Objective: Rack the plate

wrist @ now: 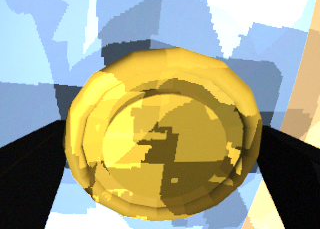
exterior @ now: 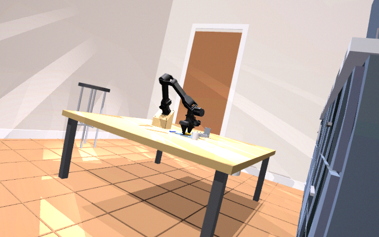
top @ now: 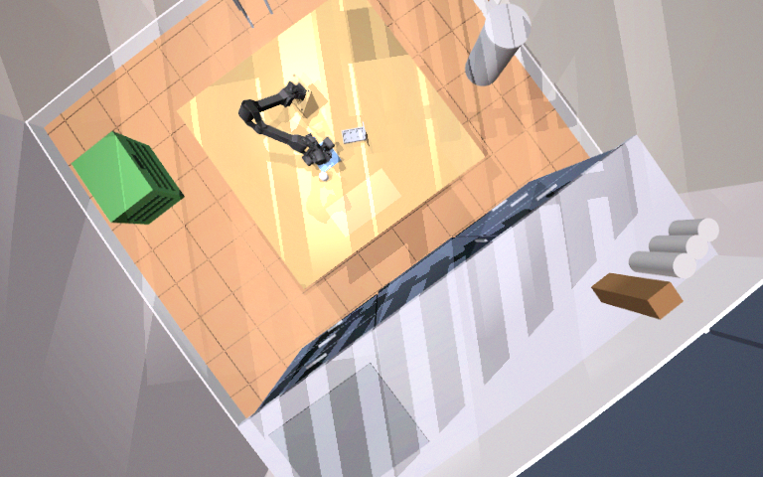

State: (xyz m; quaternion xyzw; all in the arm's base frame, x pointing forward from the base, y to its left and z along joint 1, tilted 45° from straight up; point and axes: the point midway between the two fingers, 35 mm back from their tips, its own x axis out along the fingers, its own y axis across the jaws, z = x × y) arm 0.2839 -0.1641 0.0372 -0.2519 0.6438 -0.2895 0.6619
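Now: gripper tip 10 mm short of the blue mat, 10 mm to the right of it and 10 mm above it. From my gripper tip the other things lie so: dish rack 30 mm ahead, 220 mm to the left, 20 mm above; white mug 100 mm ahead, 70 mm to the right, 20 mm above; yellow plate 10 mm above.
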